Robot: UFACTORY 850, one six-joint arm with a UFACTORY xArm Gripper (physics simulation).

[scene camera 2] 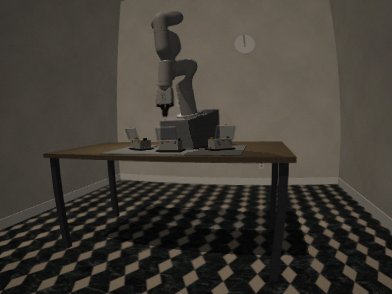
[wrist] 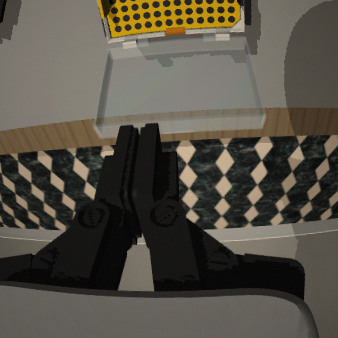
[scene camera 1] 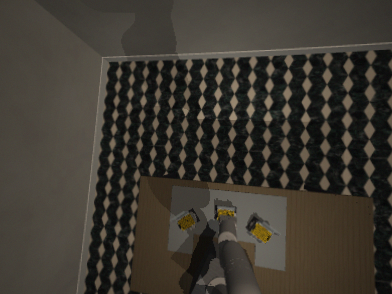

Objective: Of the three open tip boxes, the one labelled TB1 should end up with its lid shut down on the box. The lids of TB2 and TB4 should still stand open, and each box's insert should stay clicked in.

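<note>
TB1, the middle box [scene camera 1: 225, 213] [scene camera 2: 170, 145] [wrist: 175, 15], holds a yellow insert with dark holes that looks seated; its label cannot be read now. Its clear lid [scene camera 2: 166, 134] [wrist: 180, 85] stands open at the hinge side, away from the robot. My gripper [scene camera 2: 165, 114] [wrist: 144, 148] is shut and empty, above the lid; in the wrist view its tips overlap the lid's free edge. In scene camera 1 the arm hides it. The two outer boxes, left [scene camera 1: 187, 221] [scene camera 2: 141, 144] and right [scene camera 1: 261, 232] [scene camera 2: 220, 144], stand with lids open; their labels cannot be read.
The boxes stand on a grey mat [scene camera 1: 274, 255] on the wooden table [scene camera 1: 330, 240] [scene camera 2: 200, 159]. The table's edge and the tiled floor [wrist: 240, 175] lie beyond the middle lid. The arm [scene camera 1: 240, 272] [scene camera 2: 186, 95] rises behind the boxes in scene camera 2.
</note>
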